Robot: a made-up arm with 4 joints.
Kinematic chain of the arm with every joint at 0, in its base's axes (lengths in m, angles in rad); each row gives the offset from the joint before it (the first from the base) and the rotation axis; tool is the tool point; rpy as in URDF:
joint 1: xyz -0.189 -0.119 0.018 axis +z
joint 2: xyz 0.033 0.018 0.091 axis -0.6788 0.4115 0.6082
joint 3: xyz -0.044 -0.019 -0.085 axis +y
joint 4: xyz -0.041 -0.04 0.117 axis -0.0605 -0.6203 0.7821
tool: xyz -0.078 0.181 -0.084 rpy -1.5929 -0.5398 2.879
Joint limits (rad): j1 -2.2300..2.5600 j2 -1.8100..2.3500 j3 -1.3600..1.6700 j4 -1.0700..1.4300
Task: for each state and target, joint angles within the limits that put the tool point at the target. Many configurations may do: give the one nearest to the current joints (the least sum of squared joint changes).
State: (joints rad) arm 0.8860 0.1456 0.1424 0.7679
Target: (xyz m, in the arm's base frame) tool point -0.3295 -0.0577 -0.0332
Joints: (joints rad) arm 0.1493 -0.3485 0.2216 1.4202
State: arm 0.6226 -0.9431 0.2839 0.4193
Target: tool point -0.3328 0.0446 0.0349
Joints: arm 0.3520 -0.7787 0.0819 0.7067
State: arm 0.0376 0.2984 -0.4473 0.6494
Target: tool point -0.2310 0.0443 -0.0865
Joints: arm -0.1525 -0.3169 -0.7848 0.6179
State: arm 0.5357 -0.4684 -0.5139 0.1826
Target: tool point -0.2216 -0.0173 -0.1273
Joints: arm 0.1877 -0.2193 -1.1649 0.8823
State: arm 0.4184 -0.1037 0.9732 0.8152
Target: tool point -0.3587 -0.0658 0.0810
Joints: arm 0.3713 -0.2969 0.5620 0.7684
